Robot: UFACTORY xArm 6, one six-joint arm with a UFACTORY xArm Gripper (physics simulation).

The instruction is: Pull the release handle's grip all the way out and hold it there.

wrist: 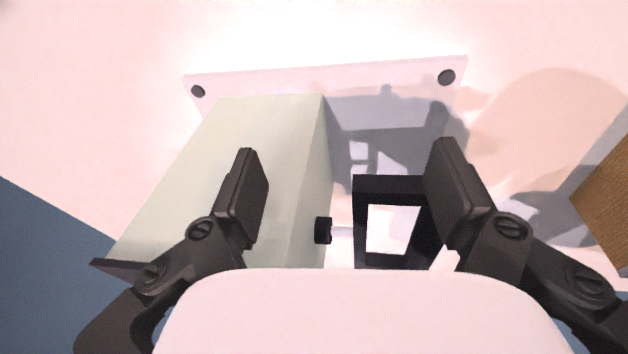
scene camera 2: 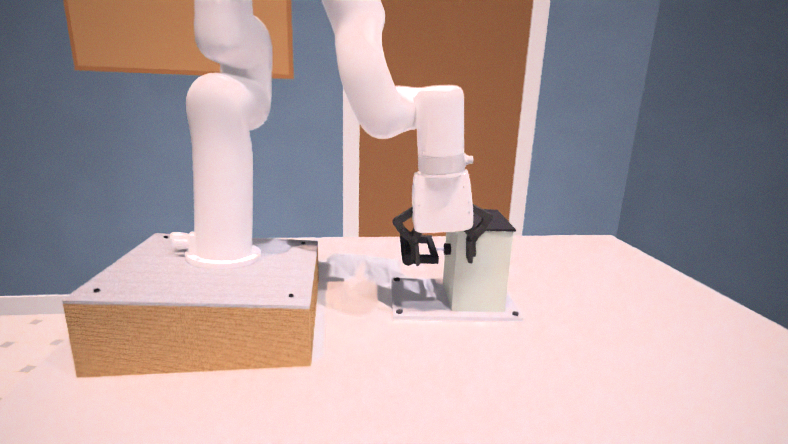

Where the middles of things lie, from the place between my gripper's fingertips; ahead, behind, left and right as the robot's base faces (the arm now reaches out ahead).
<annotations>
The base plate [scene camera 2: 412,298] lies 40 mm ahead of my hand, 80 mm to the left of it and 110 mm below it.
</annotations>
